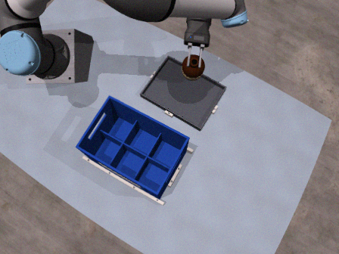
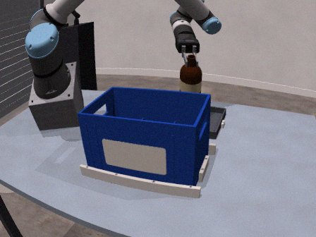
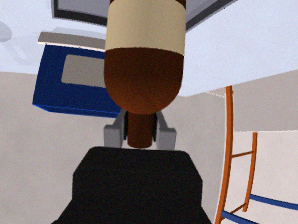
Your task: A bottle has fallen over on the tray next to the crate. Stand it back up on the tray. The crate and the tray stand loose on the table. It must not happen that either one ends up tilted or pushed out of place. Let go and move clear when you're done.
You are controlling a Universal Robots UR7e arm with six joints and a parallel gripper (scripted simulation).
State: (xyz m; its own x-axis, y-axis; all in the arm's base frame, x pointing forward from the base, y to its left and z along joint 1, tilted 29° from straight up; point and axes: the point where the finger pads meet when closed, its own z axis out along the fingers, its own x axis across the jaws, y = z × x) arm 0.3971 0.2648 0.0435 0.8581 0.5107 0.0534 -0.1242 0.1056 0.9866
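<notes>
Now: hand 1 cm past the bottle, 1 cm to the right of it and 5 cm above it. Round my hand: dark tray (1 cm behind, 2 cm to the right, 19 cm below); then blue crate (2 cm behind, 30 cm to the right, 12 cm below).
</notes>
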